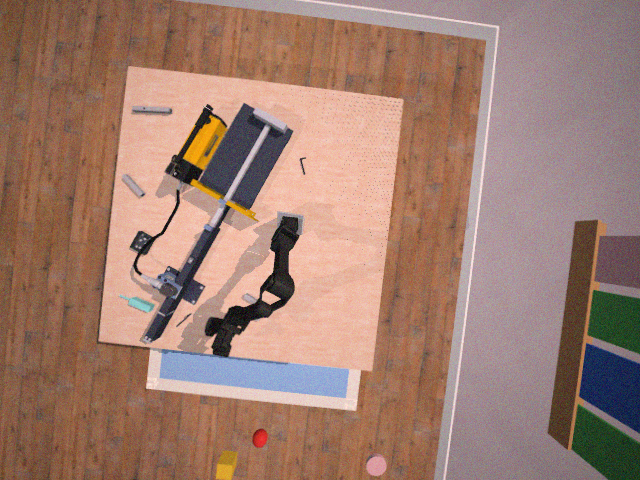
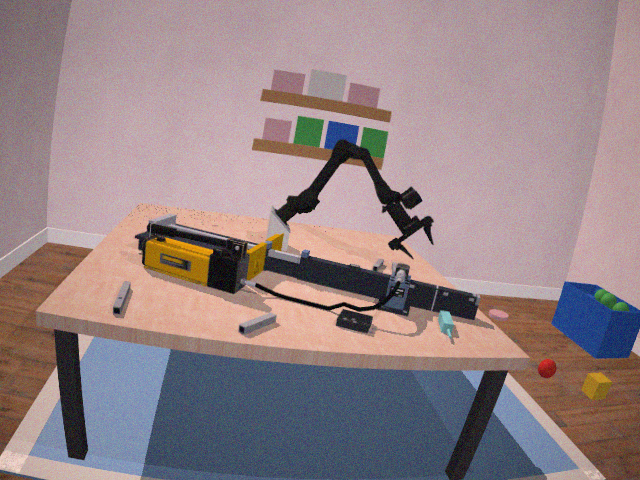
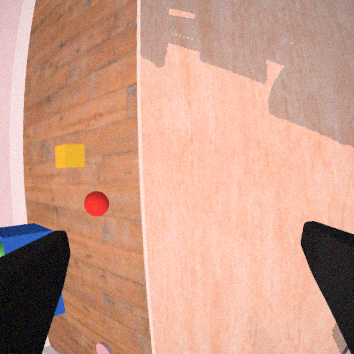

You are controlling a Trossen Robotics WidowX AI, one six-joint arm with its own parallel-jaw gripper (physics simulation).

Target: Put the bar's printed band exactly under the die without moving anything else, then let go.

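Places are measured from the arm's base along level axes (x down, y ahead, z right), in millimetres.
Where they show: gripper, fingertip midpoint: [image 2: 423,252] [image 3: 188,240]; arm's base, link origin: [image 1: 290,223] [image 2: 280,217].
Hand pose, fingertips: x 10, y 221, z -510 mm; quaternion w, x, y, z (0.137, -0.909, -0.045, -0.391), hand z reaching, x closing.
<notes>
Each offset is from my fingertips to the top centre of the thing. "spot": to the spot under its first point. Level surfaces: height alone.
My gripper [image 1: 221,348] [image 2: 422,250] [image 3: 188,240] is open and empty, high above the table edge near the end of the long dark rail @[spot: dx +21, dy +184, dz +318 mm] [image 1: 193,258] [image 2: 336,276]. A blue-grey head @[dx +34, dy +339, dz +208 mm] [image 1: 169,285] [image 2: 397,290] is fixed over the rail; whether it is the die I cannot tell. Loose grey bars lie on the table: one bar @[dx +84, dy +478, dz +974 mm] [image 1: 151,110] [image 2: 122,297] at a corner, a second bar @[dx +84, dy +529, dz +618 mm] [image 1: 133,186] [image 2: 257,323] near the side edge, and a short piece @[dx +84, dy -89, dz +133 mm] [image 1: 250,298] [image 2: 378,265] beside the arm. No printed band can be made out.
A yellow and black machine @[spot: dx +20, dy +181, dz +830 mm] [image 1: 205,140] [image 2: 175,261] stands beside the rail's far section. A black box @[spot: dx +102, dy +474, dz +357 mm] [image 1: 141,242] [image 2: 354,320], a cable @[spot: dx +94, dy +344, dz +477 mm] [image 1: 170,219] [image 2: 294,302], a teal tool @[dx +74, dy +467, dz +82 mm] [image 1: 140,303] [image 2: 446,322] and a hex key @[dx +98, dy -249, dz +789 mm] [image 1: 302,165] are on the table @[dx +104 mm] [image 1: 336,320].
</notes>
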